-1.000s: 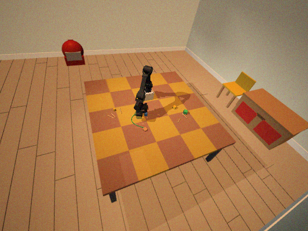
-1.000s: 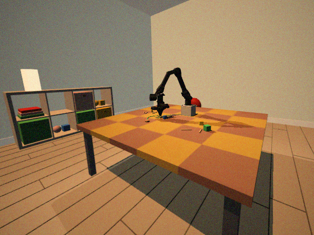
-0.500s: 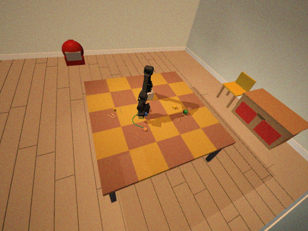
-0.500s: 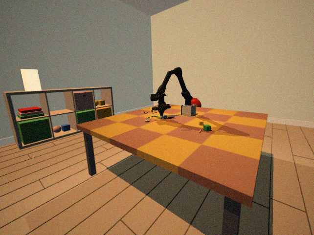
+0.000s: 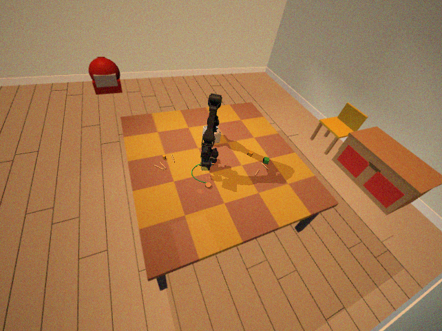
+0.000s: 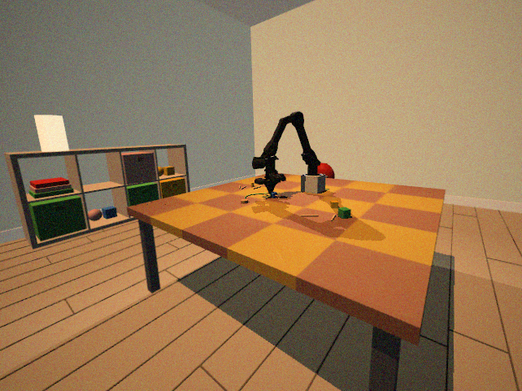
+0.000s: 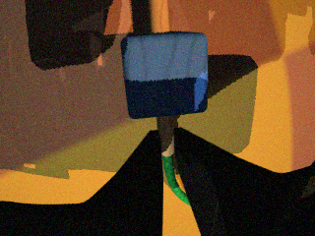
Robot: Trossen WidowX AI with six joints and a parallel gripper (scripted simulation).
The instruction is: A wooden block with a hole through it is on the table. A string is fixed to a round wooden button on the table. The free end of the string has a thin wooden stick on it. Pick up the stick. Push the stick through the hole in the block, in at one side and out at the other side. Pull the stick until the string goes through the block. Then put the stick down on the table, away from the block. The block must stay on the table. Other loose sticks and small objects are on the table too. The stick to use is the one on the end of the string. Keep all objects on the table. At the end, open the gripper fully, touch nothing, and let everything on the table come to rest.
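My gripper tip is 1 cm to the right of the thin wooden stick. From my gripper tip the other things lie so: round wooden button: 19 cm ahead, 3 cm to the right, 1 cm below; then blue cube: 3 cm to the left, 1 cm ahead; then yellow cube: 39 cm to the left, 3 cm behind.
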